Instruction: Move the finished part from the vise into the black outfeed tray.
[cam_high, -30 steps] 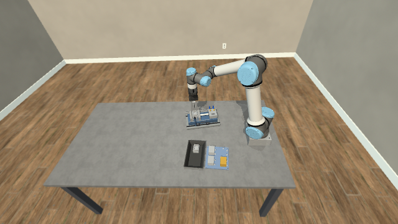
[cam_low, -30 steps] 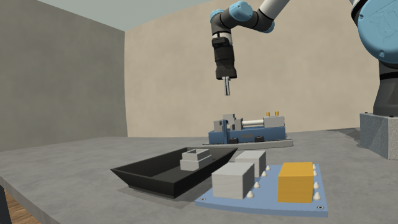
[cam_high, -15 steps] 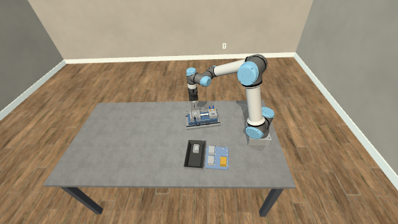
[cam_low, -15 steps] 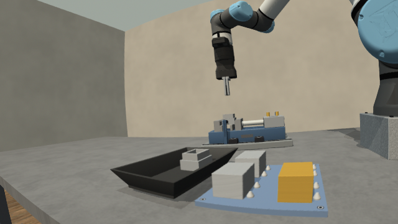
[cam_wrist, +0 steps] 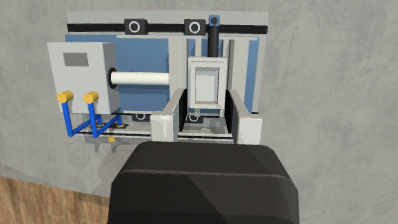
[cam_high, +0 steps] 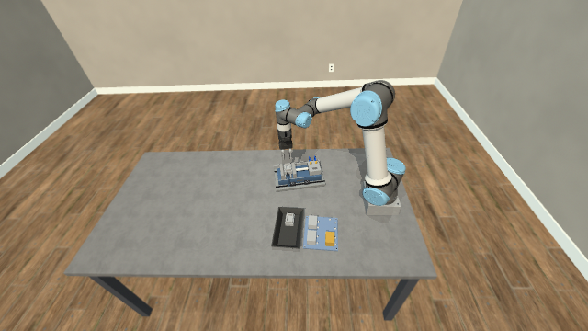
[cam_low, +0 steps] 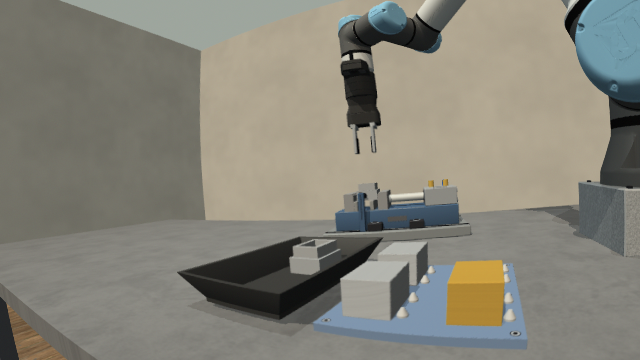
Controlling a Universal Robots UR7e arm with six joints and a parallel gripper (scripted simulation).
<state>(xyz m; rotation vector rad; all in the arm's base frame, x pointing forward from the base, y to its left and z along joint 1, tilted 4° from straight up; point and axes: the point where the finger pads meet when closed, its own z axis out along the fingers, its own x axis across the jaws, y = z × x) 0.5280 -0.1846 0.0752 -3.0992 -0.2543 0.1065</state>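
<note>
Now: hand 8 cm past the screw rod, 1 cm to the left of it and 12 cm above it. The rest, counted from my hand: grey cylinder body 16 cm behind, 3 cm to the right, 12 cm below; then blue fixture plate 19 cm behind, 38 cm to the left, 20 cm below; then blue vise 6 cm behind, 1 cm to the right, 16 cm below.
</note>
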